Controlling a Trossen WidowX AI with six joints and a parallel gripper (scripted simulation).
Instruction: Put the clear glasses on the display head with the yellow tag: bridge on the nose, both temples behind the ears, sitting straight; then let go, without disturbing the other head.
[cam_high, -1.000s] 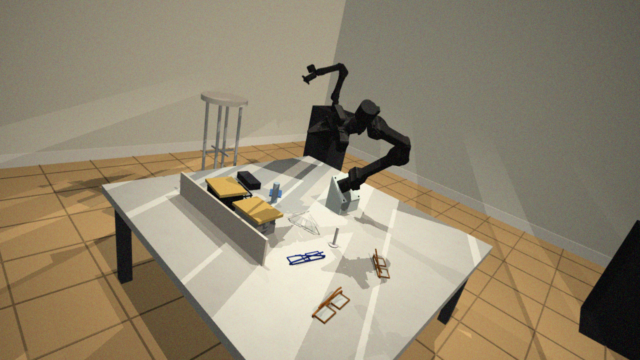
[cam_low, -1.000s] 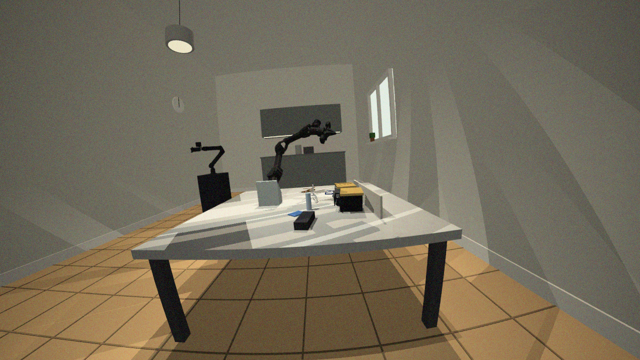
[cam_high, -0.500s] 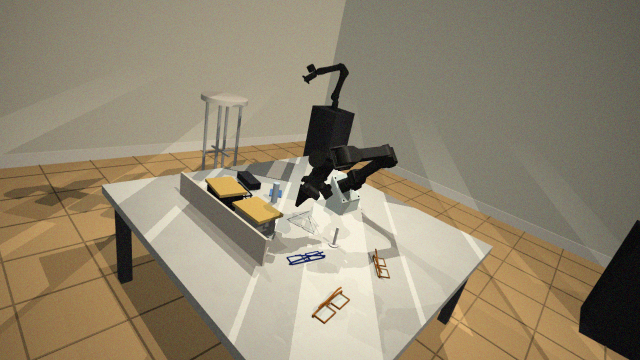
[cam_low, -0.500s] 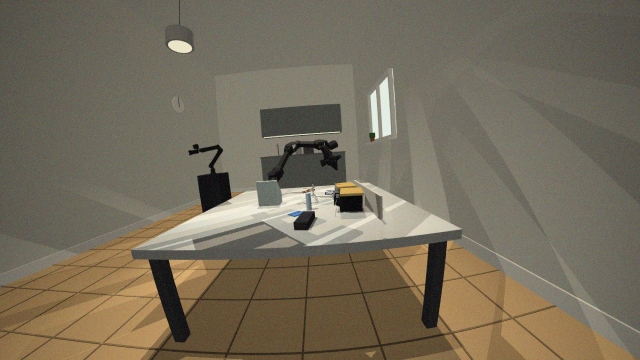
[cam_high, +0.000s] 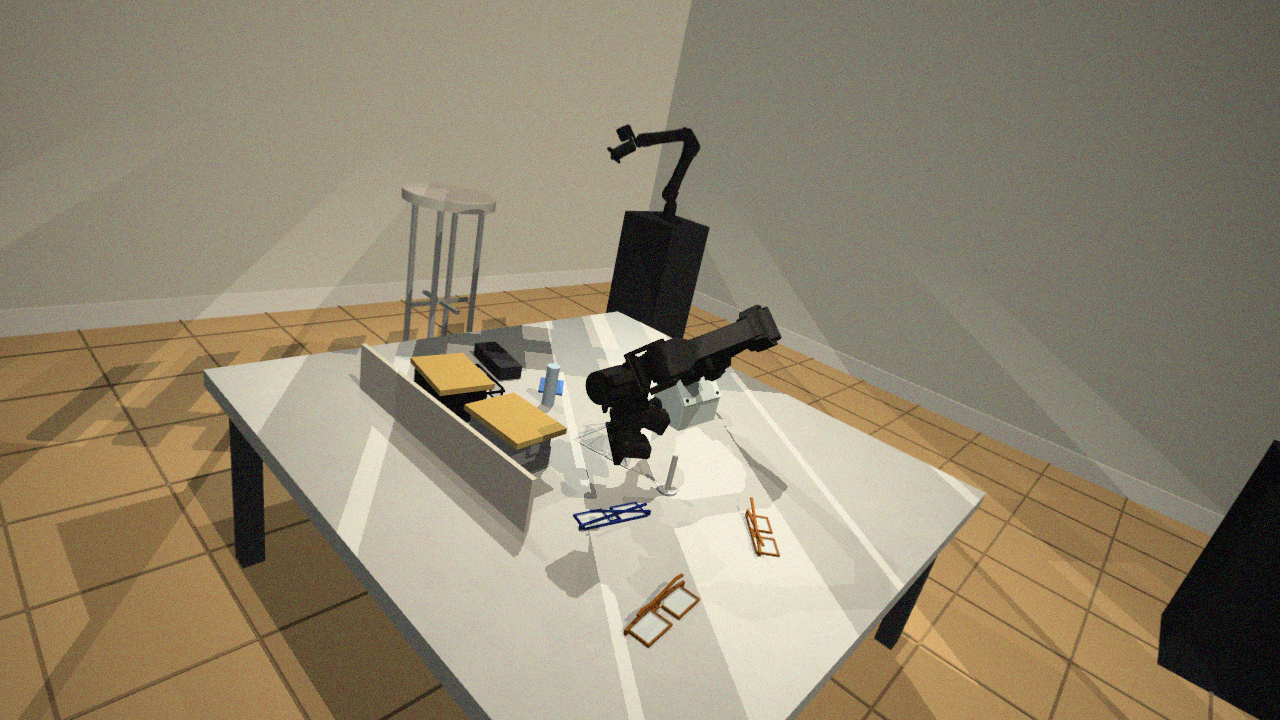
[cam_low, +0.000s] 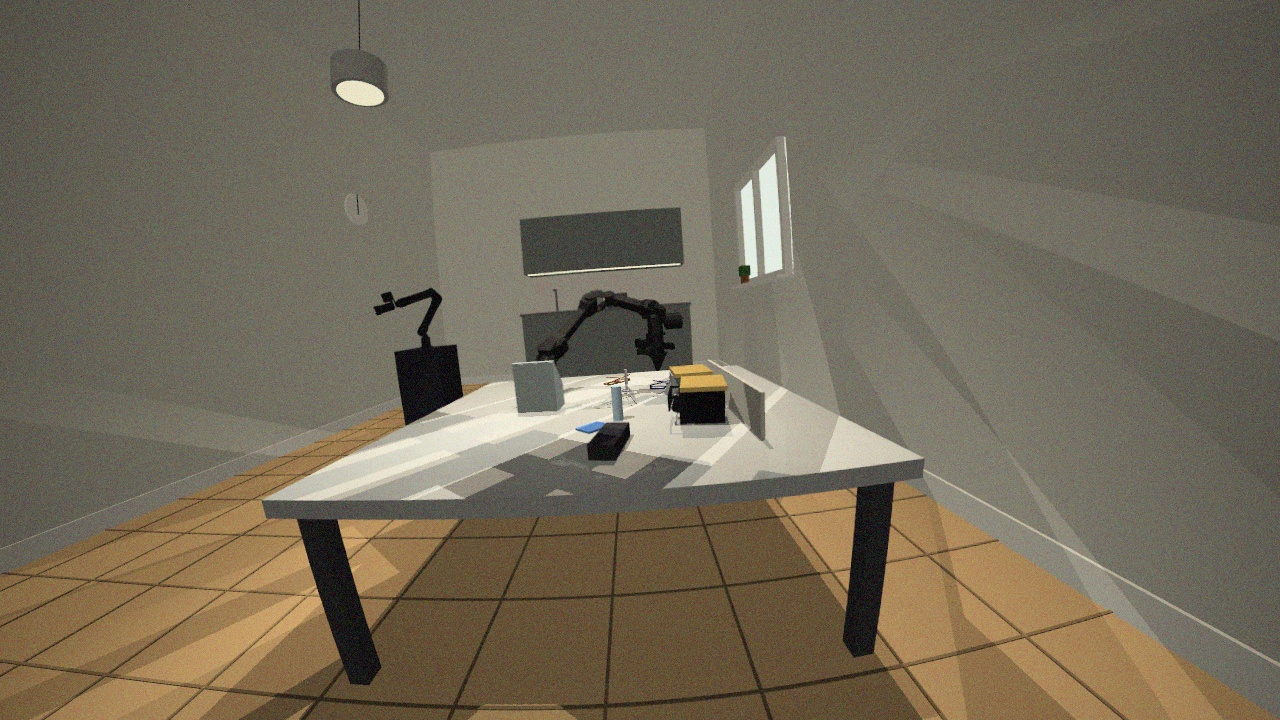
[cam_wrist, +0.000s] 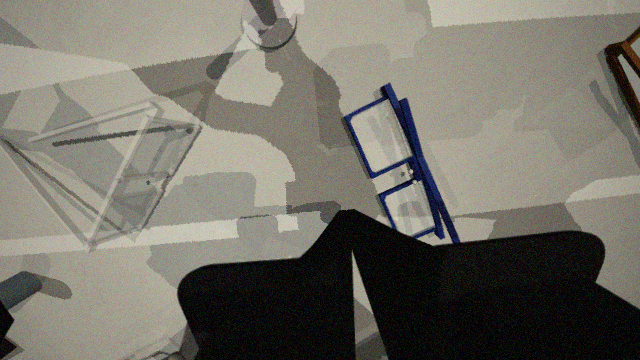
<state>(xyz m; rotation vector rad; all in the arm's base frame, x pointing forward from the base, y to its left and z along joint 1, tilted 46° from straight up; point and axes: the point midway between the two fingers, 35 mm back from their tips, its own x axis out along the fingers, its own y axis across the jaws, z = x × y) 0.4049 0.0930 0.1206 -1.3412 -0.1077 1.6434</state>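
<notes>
Now: the grey post 120 mm behind my gripper tip, 50 mm to the left of it and 50 mm below it. Round my gripper tip: grey wall panel 310 mm to the right, 190 mm ahead, 20 mm below; then blue card 420 mm to the right, 220 mm behind, 80 mm below; then head 410 mm to the right, 60 mm ahead, 20 mm below.
</notes>
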